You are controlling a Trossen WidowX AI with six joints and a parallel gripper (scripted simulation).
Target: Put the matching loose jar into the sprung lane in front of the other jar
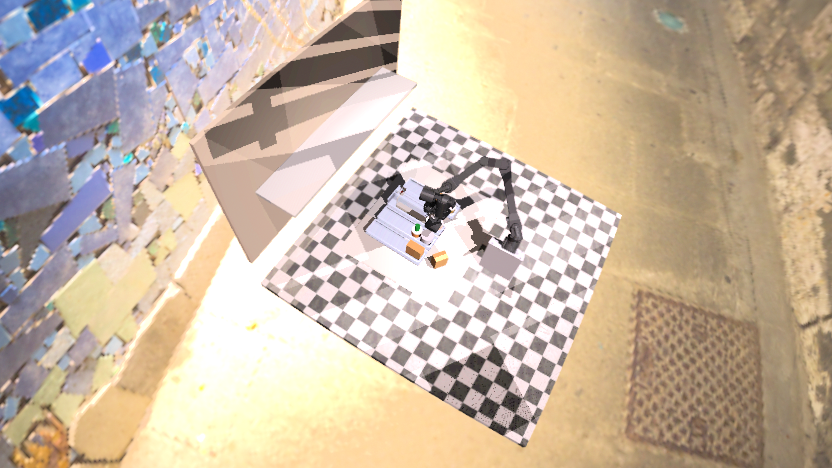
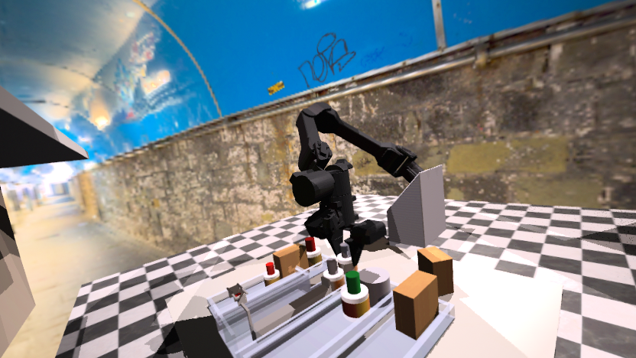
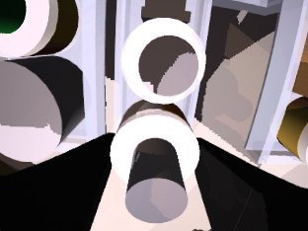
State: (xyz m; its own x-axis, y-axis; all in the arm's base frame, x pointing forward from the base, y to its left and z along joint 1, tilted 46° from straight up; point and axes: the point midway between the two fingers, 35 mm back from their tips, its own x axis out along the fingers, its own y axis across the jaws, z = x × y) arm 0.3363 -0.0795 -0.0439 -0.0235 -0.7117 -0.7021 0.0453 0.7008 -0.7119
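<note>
Right now the grey cylinder is 20 mm ahead of my gripper tip, 80 mm to the left of it and 20 mm below it. The rest, counted from my gripper tip: sprung lane: 150 mm ahead, 30 mm to the right, 30 mm below.
</note>
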